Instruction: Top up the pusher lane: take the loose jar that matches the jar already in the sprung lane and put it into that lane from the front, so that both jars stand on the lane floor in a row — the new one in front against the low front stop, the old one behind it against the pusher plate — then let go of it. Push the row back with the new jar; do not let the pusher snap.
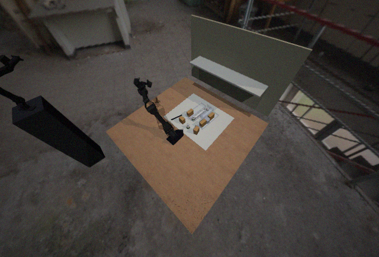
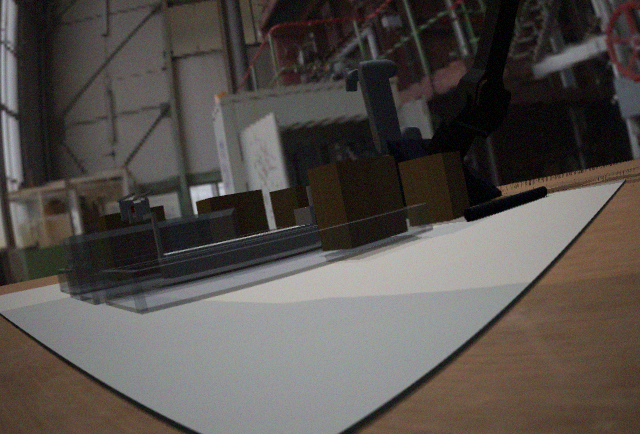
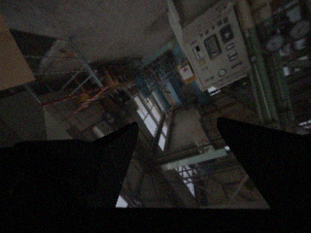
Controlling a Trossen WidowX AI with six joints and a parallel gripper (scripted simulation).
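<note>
My gripper tip is 27 cm short of the white mat, 63 cm to the left of it and 34 cm above it. Round my gripper tip: shelf 71 cm ahead, 58 cm to the right, 3 cm above; then black rod 8 cm ahead, 46 cm to the right, 34 cm below.
</note>
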